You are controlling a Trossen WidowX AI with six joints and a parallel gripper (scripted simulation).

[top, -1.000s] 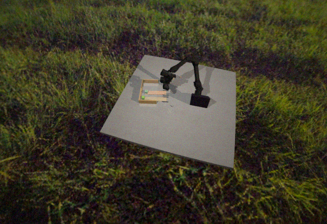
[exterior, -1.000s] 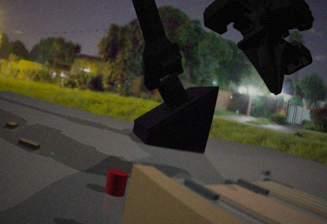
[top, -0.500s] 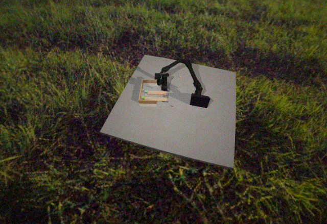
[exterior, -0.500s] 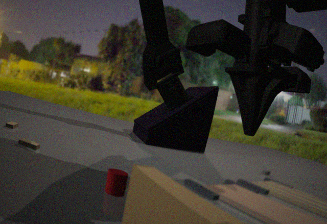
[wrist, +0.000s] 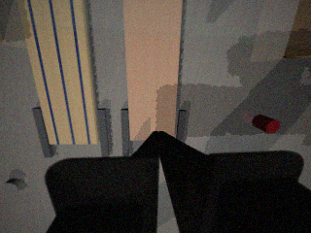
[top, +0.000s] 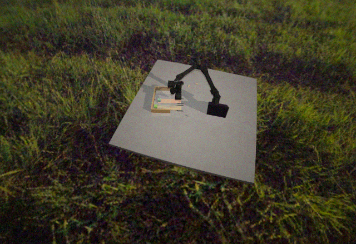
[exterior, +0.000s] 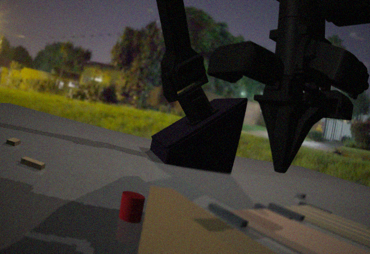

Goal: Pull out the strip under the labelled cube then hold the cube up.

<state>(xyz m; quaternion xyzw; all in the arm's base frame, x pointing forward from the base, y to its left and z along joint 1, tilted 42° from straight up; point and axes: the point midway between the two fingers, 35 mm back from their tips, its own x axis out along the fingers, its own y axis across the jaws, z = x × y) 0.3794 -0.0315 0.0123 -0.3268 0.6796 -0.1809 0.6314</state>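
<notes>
The red cylinder is 2 cm ahead of my gripper tip, 14 cm to the right of it and 5 cm below it.
</notes>
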